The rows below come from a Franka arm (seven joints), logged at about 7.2 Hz.
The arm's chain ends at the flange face. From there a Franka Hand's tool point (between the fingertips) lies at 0.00 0.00 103.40 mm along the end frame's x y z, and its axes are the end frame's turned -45 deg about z.
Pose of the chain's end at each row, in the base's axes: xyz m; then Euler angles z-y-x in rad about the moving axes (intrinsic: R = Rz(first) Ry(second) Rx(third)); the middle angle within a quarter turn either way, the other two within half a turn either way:
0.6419 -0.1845 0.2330 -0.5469 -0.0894 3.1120
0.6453 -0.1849 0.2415 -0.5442 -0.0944 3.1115
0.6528 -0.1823 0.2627 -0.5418 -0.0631 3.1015
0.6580 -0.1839 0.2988 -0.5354 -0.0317 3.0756
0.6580 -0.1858 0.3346 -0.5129 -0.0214 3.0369
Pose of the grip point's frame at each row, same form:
0.6482 -0.1919 0.1301 0.2390 -0.0423 3.0574
0.6520 -0.1926 0.1386 0.2418 -0.0455 3.0536
0.6562 -0.1892 0.1596 0.2429 -0.0163 3.0686
0.6573 -0.1914 0.1957 0.2481 0.0242 3.0725
0.6546 -0.1963 0.2318 0.2688 0.0588 3.0523

